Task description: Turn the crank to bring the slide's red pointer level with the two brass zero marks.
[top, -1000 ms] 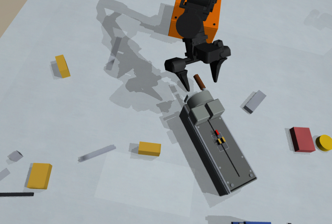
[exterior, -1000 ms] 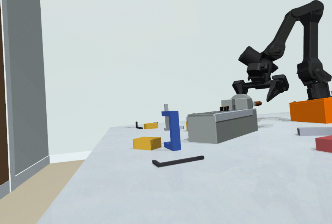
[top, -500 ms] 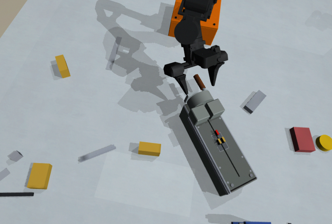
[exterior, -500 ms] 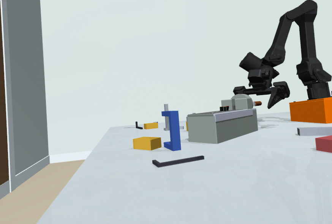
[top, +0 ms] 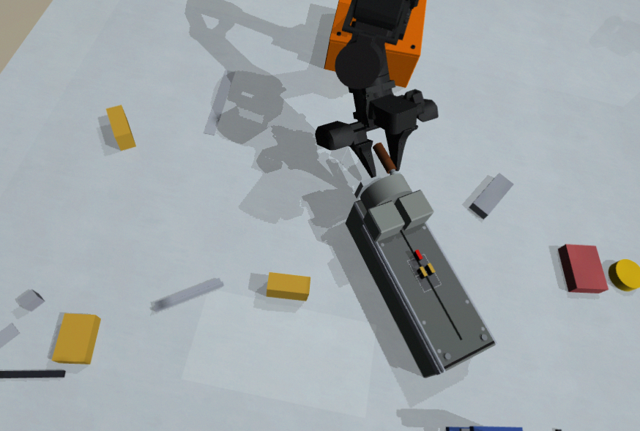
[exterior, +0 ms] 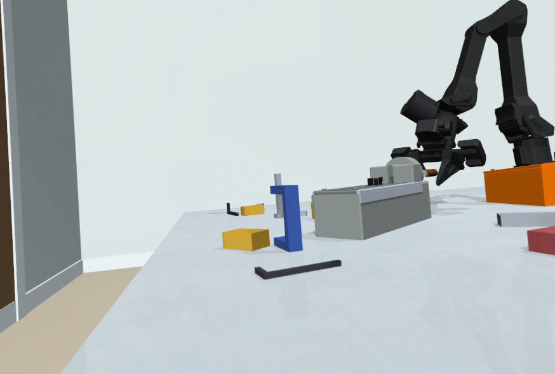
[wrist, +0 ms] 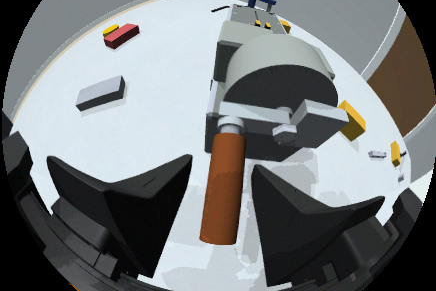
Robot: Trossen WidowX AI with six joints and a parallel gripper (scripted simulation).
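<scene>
My gripper tip is 12 cm short of the red pointer, 8 cm to the right of it and 2 cm below it. Round my gripper tip: brown handle: 2 cm above, 1 cm to the right, 1 cm behind; then grey block: 19 cm to the left, 8 cm behind, 6 cm below; then blue clamp: 30 cm ahead, 24 cm to the left, 1 cm below.
</scene>
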